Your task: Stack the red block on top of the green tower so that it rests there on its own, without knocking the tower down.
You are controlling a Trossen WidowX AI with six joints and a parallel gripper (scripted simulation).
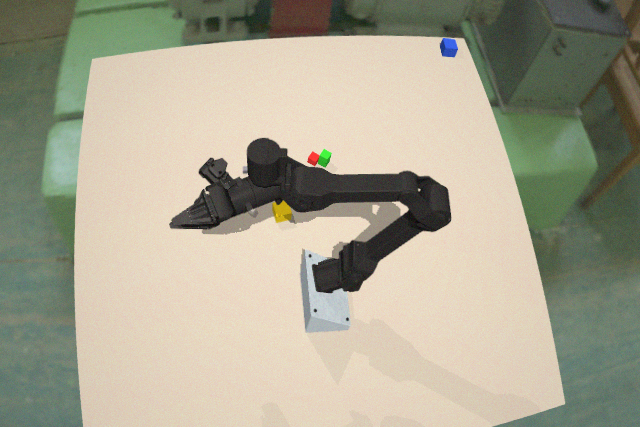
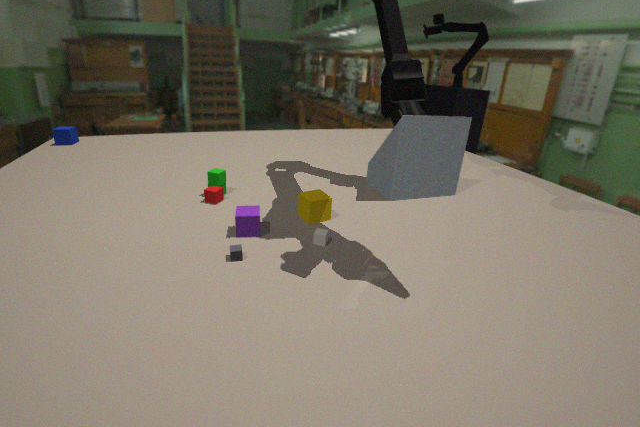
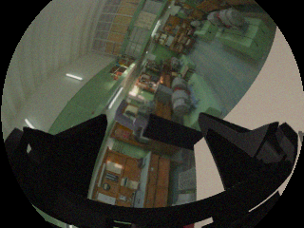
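The red block lies 450 mm below my gripper tip, 360 mm to the right of it and 360 mm ahead of it. From my gripper tip the other things lie so: yellow cube: 450 mm below, 250 mm to the right, 210 mm ahead; then purple cube: 450 mm below, 320 mm ahead, 240 mm to the right; then small white cube: 460 mm below, 230 mm ahead, 180 mm to the right.
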